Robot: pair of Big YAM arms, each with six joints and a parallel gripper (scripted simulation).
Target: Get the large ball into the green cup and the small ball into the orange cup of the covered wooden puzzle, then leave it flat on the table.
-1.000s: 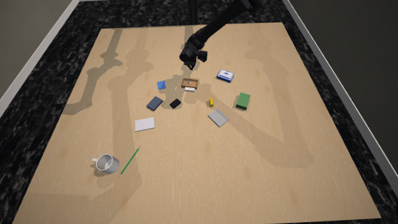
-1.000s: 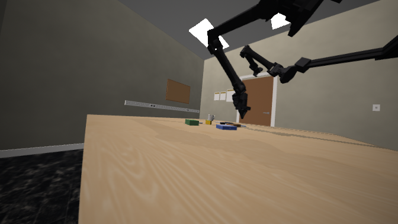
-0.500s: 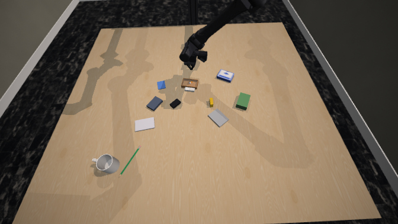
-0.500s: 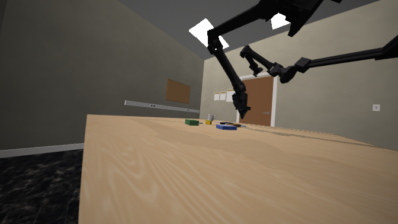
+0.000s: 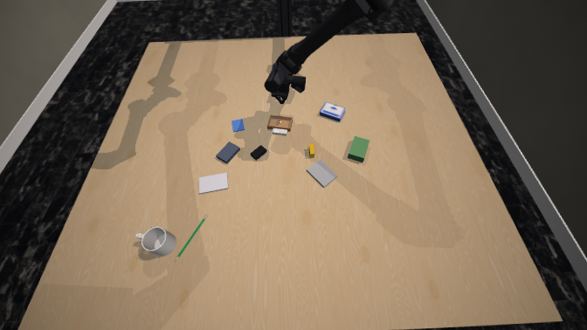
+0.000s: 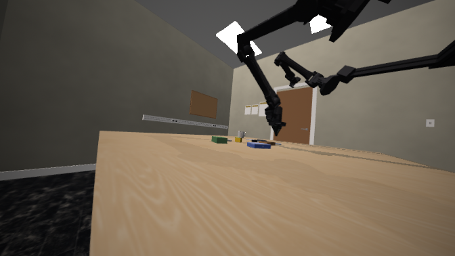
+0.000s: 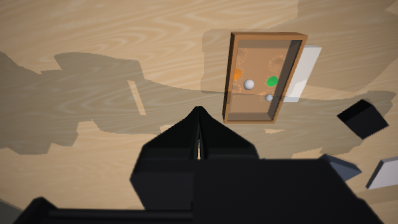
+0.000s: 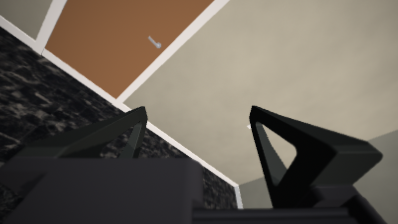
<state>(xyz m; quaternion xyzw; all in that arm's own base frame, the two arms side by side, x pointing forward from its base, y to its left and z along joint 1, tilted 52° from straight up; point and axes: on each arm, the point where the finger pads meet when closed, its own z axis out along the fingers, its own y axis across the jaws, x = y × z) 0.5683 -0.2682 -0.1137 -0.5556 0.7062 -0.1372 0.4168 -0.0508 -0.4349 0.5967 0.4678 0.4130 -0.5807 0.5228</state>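
The covered wooden puzzle is 70 mm ahead of my left hand, 20 mm to the right of it and 70 mm below it. Round my left hand: black block: 220 mm ahead, 130 mm to the right, 70 mm below; then white block: 110 mm ahead, 30 mm to the right, 70 mm below; then yellow block: 250 mm ahead, 100 mm to the left, 60 mm below.
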